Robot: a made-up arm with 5 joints.
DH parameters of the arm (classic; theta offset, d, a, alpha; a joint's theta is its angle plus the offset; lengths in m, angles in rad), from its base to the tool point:
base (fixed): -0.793 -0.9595 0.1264 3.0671
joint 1: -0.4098 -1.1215 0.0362 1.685
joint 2: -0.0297 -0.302 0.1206 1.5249
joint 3: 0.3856 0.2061 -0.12 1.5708
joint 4: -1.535 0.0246 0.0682 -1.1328
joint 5: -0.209 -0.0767 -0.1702 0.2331
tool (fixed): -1.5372 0.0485 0 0
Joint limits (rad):
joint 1: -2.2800..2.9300
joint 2: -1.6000..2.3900
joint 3: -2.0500..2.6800
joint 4: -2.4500..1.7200
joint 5: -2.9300..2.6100
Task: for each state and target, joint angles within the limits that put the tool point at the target. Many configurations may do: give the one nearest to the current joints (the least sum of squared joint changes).
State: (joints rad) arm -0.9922 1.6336 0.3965 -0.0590 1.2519
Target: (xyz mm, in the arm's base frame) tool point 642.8 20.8 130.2
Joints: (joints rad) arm -1.4168 1.7923 -0.4813 0.0758 0.9660
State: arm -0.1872 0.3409 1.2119 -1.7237 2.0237
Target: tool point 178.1 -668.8 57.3
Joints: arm 0.4118 1.0118 1.3598 -1.7305 1.6979
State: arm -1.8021 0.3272 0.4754 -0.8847 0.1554
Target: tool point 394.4 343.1 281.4
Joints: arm -2.2800 0.7091 0.1593 -0.7547 0.0653
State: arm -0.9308 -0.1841 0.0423 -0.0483 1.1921
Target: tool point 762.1 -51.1 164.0
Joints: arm -1.5386 0.4056 0.6019 0.1179 1.5415
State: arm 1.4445 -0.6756 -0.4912 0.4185 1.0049
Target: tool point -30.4 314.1 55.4
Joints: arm 1.7706 -1.2365 -0.7257 0.4308 1.0319
